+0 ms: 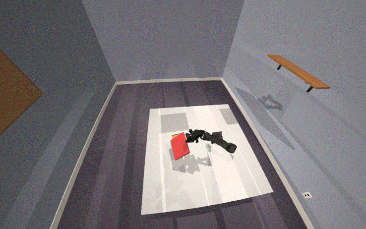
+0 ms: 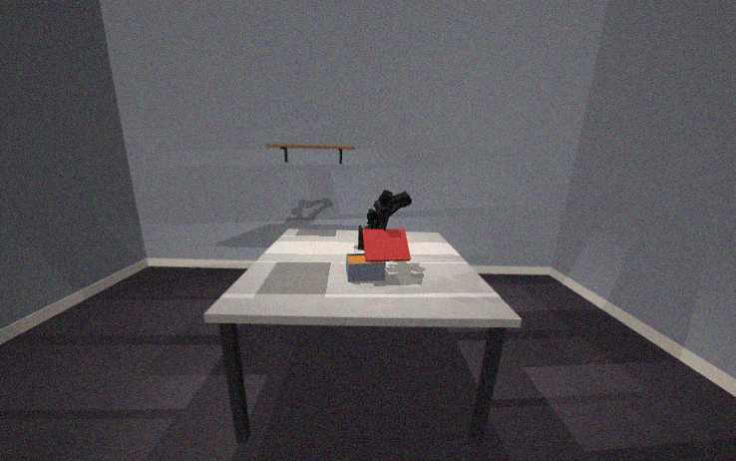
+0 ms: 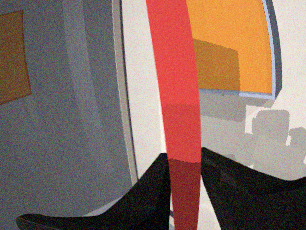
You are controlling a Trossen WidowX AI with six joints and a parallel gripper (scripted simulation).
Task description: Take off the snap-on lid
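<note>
The red lid is 7 cm ahead of my gripper tip and 5 cm below it. Also, from my gripper tip: storage box 19 cm below, 10 cm to the right, 4 cm ahead.
</note>
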